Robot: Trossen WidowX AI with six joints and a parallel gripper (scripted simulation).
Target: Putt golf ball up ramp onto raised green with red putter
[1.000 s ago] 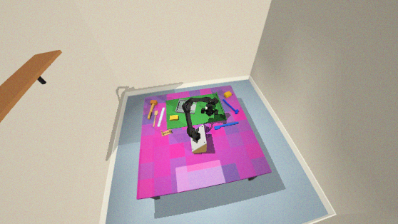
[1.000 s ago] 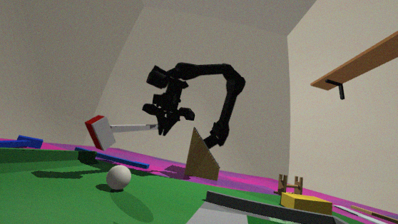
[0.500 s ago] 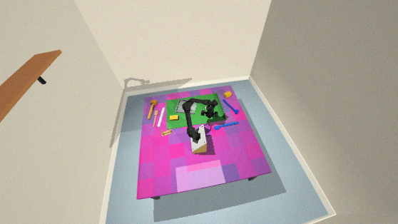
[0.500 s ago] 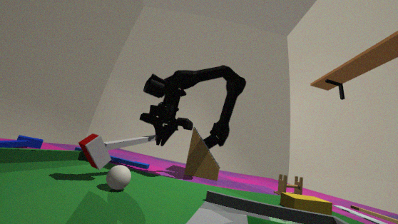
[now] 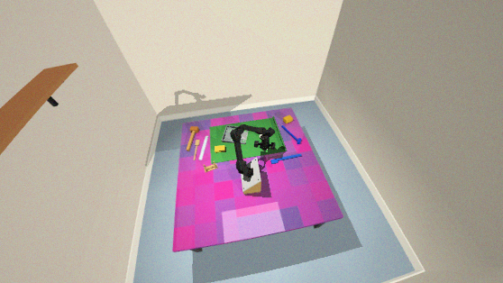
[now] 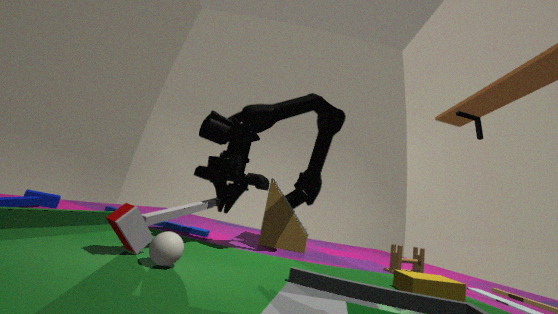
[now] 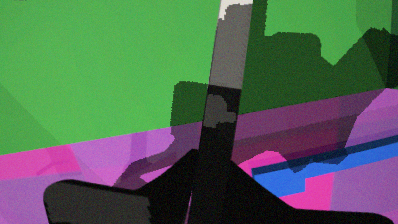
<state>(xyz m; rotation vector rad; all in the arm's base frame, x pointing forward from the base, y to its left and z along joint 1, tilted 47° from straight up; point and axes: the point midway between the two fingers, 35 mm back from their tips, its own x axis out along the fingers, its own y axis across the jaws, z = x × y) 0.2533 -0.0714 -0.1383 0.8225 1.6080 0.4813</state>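
Right now the red putter is 11 cm ahead of my gripper tip, 3 cm to the right of it and 1 cm below it. The rest, counted from my gripper tip: white stick 16 cm ahead, 59 cm to the left, 7 cm below; then yellow block 11 cm ahead, 42 cm to the left, 6 cm below; then white golf ball 22 cm ahead, 5 cm below.
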